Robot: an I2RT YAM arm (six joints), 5 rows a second.
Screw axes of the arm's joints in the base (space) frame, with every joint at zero. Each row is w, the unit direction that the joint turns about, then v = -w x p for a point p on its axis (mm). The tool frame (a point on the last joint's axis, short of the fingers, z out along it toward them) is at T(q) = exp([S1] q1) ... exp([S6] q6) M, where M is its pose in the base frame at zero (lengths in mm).
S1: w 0 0 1 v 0 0 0
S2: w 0 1 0 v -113.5 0 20
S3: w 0 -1 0 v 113.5 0 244
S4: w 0 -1 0 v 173.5 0 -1
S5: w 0 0 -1 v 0 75 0
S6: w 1 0 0 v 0 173.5 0
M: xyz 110.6 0 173.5 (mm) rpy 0 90 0 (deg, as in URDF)
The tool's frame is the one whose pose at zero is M.
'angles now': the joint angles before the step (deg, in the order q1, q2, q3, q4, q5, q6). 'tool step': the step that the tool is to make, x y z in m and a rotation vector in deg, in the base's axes. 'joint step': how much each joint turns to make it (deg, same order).
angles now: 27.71, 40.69, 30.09, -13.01, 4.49, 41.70
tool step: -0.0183, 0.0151, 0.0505, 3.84, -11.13, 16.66
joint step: 5.51, -3.15, 6.23, 2.13, -9.91, -5.62
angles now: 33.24, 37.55, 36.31, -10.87, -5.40, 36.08
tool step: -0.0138, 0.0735, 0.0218, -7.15, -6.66, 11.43
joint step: 21.75, 12.16, 7.89, 4.16, 12.11, -7.37
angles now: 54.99, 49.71, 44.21, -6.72, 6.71, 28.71
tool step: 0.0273, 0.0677, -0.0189, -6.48, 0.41, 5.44
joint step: 3.24, 18.28, 6.30, 6.73, -1.30, -3.70
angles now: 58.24, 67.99, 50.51, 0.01, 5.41, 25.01
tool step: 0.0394, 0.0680, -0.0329, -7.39, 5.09, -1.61
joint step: 0.55, 20.09, 11.84, -0.85, 1.82, 1.26
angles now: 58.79, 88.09, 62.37, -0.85, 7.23, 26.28
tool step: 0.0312, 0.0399, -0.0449, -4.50, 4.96, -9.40
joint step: -0.25, 14.33, 8.03, -1.32, 6.94, 6.37
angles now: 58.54, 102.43, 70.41, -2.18, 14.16, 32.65
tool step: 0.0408, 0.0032, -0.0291, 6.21, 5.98, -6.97
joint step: -4.63, 7.45, 2.78, 4.64, -2.79, 8.49
